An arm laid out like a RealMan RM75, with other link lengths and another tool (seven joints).
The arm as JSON. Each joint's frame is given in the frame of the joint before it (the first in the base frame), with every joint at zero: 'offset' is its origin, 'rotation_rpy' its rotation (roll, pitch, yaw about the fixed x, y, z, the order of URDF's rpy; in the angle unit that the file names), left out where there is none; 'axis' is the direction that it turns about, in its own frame. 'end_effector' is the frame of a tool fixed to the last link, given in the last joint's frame.
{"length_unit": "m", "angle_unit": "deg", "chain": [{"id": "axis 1", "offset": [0.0, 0.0, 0.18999], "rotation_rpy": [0.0, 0.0, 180.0], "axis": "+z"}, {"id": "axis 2", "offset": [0.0, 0.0, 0.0], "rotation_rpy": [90.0, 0.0, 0.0], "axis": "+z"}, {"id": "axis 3", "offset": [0.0, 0.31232, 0.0], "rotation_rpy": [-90.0, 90.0, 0.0], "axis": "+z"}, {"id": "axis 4", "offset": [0.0, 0.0, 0.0], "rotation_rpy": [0.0, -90.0, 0.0], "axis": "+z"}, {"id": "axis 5", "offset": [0.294, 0.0, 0.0], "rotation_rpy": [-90.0, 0.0, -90.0], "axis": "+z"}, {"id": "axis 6", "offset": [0.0, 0.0, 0.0], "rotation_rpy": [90.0, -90.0, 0.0], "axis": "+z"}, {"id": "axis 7", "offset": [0.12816, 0.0, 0.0], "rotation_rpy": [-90.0, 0.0, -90.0], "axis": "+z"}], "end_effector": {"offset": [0.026, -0.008, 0.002], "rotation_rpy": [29.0, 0.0, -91.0]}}
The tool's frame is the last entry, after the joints.
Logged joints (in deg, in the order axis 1, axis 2, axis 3, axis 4, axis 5, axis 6, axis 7), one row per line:
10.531 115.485 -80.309 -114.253 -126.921 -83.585 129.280
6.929 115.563 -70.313 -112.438 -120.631 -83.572 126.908
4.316 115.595 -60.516 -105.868 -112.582 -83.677 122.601
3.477 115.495 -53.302 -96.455 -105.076 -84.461 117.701
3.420 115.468 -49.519 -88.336 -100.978 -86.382 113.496
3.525 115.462 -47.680 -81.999 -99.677 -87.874 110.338
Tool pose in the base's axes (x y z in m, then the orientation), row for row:
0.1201 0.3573 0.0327 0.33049 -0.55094 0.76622 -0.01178
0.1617 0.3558 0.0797 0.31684 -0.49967 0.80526 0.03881
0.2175 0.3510 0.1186 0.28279 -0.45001 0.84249 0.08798
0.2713 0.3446 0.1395 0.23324 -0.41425 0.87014 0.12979
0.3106 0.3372 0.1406 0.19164 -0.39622 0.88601 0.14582
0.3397 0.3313 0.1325 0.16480 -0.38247 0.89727 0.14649
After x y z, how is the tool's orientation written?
As a quaternion, w x y z.
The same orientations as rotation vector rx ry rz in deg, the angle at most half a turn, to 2 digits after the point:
-82.54 114.80 -1.76
-75.36 121.45 5.85
-69.03 129.24 13.50
-65.19 136.93 20.42
-63.75 142.55 23.46
-62.44 146.49 23.92

